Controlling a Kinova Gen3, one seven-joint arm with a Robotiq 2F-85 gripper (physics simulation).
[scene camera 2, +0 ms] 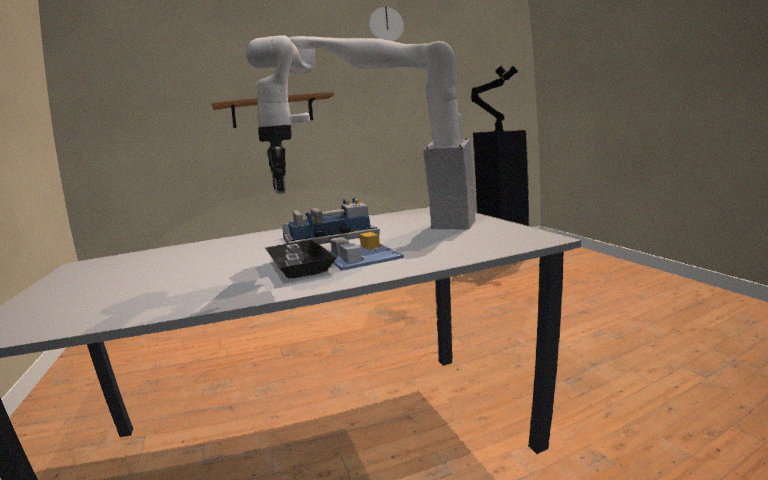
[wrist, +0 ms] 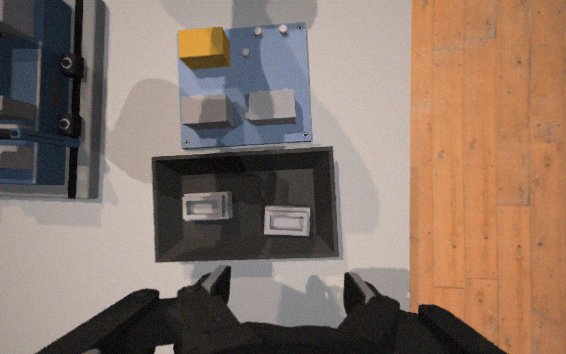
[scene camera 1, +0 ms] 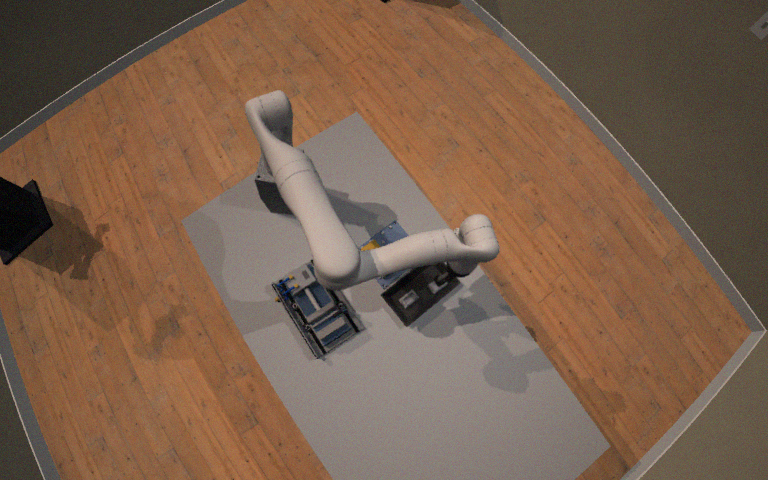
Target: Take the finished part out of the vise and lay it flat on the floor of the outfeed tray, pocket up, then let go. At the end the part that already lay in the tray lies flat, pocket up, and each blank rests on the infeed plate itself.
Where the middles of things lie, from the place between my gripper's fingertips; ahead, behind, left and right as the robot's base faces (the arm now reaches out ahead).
Right now my hand is 260 mm past the yellow block [wrist: 203,48], 180 mm above it and 110 mm to the left of it.
